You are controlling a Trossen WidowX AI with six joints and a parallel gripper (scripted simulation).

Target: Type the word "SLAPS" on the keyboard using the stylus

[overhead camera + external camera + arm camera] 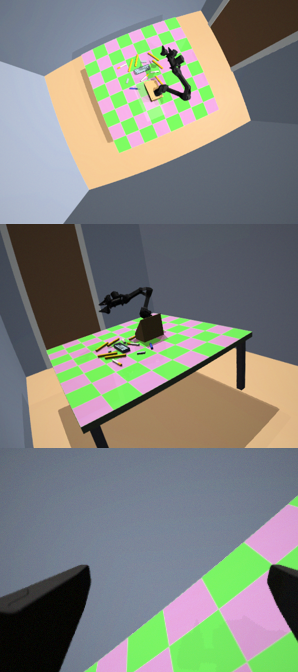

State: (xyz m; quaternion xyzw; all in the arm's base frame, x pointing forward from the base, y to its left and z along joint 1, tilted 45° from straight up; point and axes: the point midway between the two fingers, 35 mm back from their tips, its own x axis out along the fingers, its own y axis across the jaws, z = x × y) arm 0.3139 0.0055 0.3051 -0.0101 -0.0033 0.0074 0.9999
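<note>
The blue stylus is 39 cm to the left of my gripper tip, 31 cm below it and 22 cm behind it. Also, from my gripper tip: grey block (31 cm below, 21 cm to the left, 6 cm ahead).
</note>
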